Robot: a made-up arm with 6 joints. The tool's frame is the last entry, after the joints. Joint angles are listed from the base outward. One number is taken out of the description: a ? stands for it. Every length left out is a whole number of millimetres.
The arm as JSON. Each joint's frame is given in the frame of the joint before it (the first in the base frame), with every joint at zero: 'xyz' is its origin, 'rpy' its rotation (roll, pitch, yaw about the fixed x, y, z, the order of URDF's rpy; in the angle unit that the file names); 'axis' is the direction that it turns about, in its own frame. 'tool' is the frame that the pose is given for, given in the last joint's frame.
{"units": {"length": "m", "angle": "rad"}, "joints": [
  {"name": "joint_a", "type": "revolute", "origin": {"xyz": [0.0, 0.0, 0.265], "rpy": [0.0, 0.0, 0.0]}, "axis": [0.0, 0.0, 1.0]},
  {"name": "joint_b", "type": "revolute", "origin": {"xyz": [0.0, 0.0, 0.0], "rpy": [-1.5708, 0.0, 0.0]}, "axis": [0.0, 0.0, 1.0]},
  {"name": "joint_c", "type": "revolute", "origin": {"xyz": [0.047, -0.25, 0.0], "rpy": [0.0, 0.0, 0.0]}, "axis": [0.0, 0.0, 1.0]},
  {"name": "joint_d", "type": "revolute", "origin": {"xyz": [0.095, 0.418, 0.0], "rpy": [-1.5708, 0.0, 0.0]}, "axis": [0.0, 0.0, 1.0]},
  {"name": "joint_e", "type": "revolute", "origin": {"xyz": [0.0, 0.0, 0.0], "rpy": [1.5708, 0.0, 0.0]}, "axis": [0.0, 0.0, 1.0]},
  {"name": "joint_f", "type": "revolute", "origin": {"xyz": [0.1, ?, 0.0], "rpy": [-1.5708, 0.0, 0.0]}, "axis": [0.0, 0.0, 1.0]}
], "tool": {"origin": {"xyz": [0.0, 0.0, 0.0], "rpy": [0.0, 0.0, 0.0]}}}
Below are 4 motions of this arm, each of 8 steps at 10 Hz.
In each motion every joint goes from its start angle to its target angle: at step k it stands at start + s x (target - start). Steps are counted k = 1, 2, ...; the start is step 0. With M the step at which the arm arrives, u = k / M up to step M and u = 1 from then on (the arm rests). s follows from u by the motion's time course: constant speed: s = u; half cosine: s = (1 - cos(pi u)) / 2; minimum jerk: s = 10 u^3 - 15 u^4 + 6 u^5.
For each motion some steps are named. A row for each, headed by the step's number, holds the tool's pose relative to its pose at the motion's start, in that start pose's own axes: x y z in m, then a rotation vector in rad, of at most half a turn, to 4 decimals.
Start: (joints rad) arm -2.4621 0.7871 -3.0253 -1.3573 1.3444 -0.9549
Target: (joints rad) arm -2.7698 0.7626 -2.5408 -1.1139 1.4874 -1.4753
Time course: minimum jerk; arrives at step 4
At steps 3, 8:
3: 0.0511 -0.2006 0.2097 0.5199 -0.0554 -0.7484
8: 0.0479 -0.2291 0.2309 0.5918 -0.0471 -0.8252

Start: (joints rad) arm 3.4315 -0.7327 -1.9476 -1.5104 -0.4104 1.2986
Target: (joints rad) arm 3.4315 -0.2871 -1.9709 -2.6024 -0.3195 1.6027
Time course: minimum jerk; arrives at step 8
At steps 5, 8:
5: -0.3122 -0.0114 0.0206 0.1307 -0.5456 -0.4058
8: -0.4187 -0.0077 -0.0033 0.2113 -0.7154 -0.5736

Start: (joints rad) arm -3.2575 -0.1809 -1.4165 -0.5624 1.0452 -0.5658
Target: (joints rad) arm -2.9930 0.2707 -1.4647 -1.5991 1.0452 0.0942
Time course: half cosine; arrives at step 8
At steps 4, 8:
4: 0.0789 -0.0761 0.0752 -0.2893 -0.1666 -0.1446
8: 0.1566 -0.1823 0.1294 -0.6361 -0.1085 -0.3304

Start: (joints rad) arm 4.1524 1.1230 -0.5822 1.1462 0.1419 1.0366
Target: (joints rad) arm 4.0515 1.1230 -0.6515 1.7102 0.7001 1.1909
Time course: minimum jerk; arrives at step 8
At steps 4, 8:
4: -0.0198 0.0245 0.0186 -0.1948 -0.2532 0.3792
8: -0.0627 0.0334 0.0221 -0.3702 -0.5658 0.7202

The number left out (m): 0.128
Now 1 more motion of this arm.
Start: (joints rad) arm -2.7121 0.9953 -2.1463 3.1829 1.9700 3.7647
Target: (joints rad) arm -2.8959 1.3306 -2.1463 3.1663 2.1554 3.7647
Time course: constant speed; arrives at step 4
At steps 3, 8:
3: 0.0685 0.0844 -0.1720 -0.0594 -0.0902 -0.1397
8: 0.1001 0.1036 -0.2284 -0.0825 -0.1183 -0.1850

